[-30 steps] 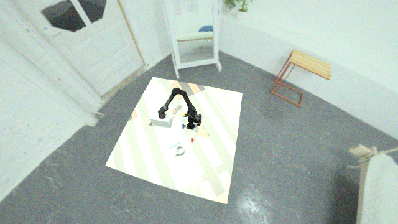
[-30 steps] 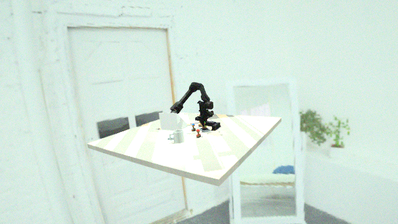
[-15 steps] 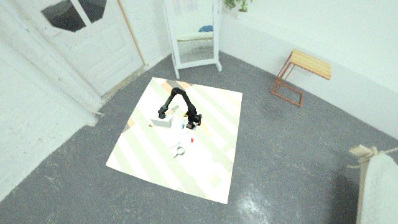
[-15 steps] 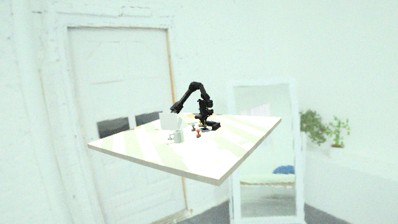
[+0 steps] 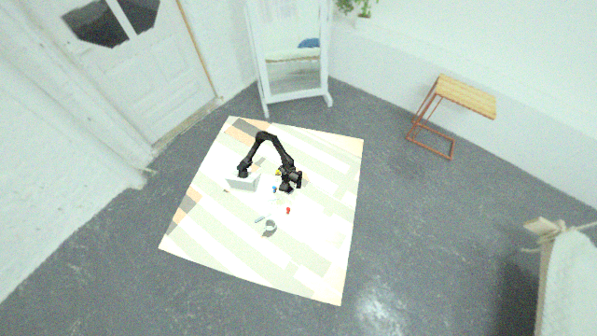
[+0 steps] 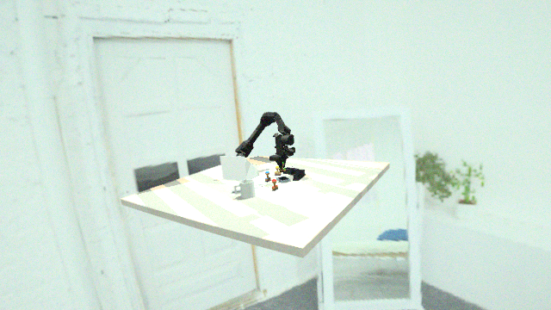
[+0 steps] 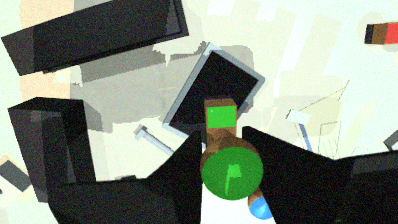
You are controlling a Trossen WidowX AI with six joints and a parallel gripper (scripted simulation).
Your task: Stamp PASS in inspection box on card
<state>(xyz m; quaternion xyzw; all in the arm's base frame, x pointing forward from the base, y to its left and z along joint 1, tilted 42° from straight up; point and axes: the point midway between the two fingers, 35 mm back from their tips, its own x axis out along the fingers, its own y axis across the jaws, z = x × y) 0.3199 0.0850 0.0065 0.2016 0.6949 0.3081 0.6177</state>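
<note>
The dark ink pad is 70 mm below my gripper tip. The rest, counted from my gripper tip: green-topped stamp right at my gripper tip; then black block 90 mm to the left, 60 mm below, 60 mm ahead; then blue-knobbed stamp 90 mm behind, 60 mm below, 50 mm to the right.
</note>
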